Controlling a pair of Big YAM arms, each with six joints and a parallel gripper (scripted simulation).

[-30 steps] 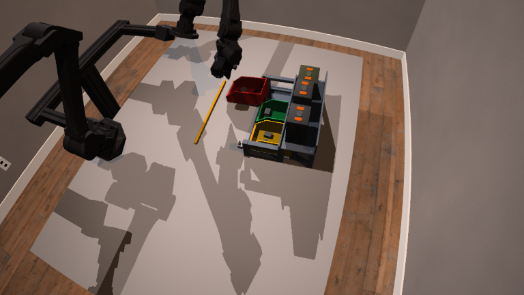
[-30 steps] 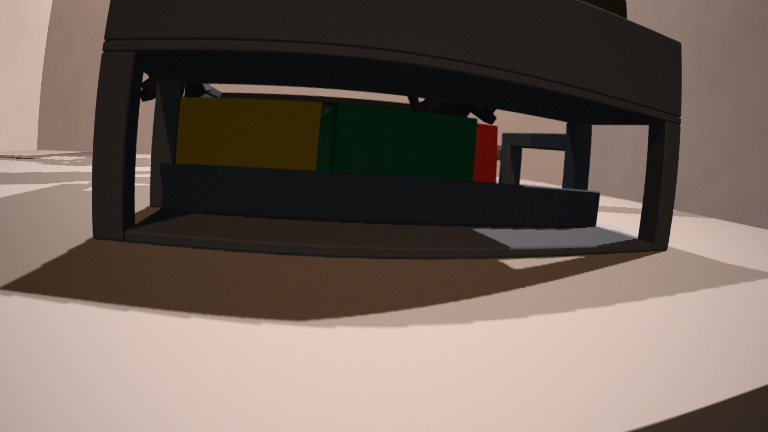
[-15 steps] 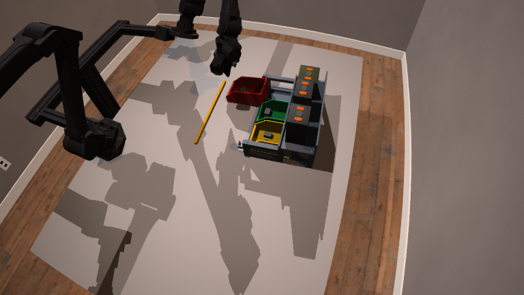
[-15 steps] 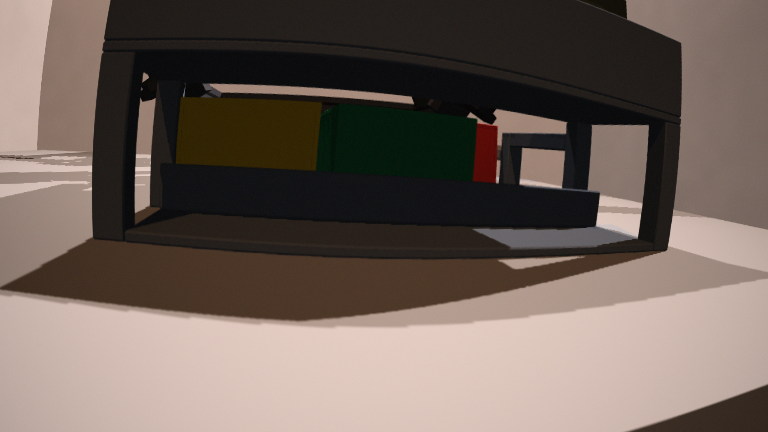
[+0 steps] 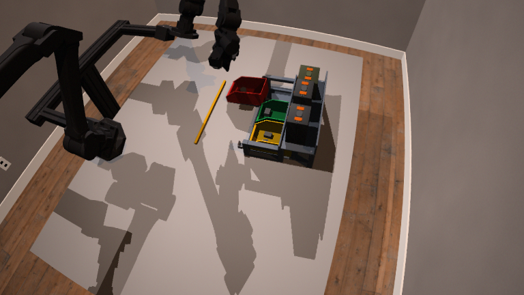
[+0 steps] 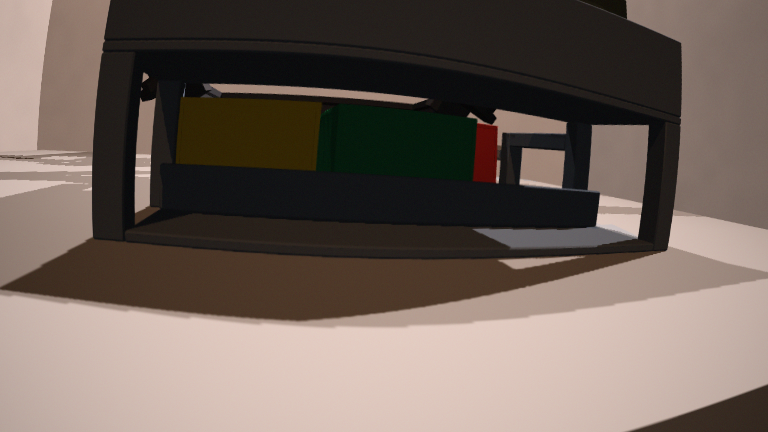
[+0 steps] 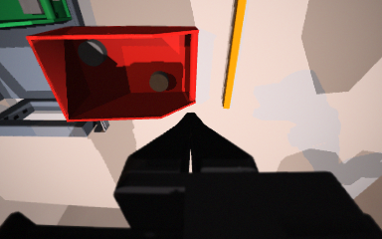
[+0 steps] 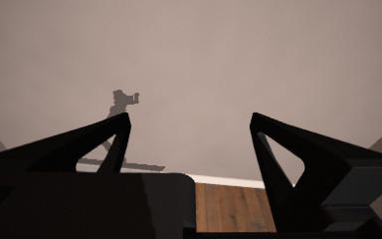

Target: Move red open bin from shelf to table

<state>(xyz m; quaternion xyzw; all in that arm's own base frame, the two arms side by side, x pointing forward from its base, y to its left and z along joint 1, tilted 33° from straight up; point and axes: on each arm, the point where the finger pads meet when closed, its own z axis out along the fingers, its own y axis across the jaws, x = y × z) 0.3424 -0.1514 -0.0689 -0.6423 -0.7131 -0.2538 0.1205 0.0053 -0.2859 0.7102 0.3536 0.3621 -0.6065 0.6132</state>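
My left hand is 80 mm short of the red open bin and 110 mm above it. From my left hand the other things lie so: grey shelf 280 mm ahead, 100 mm to the right, 90 mm below; green bin 250 mm ahead, 100 mm to the right, 120 mm below.
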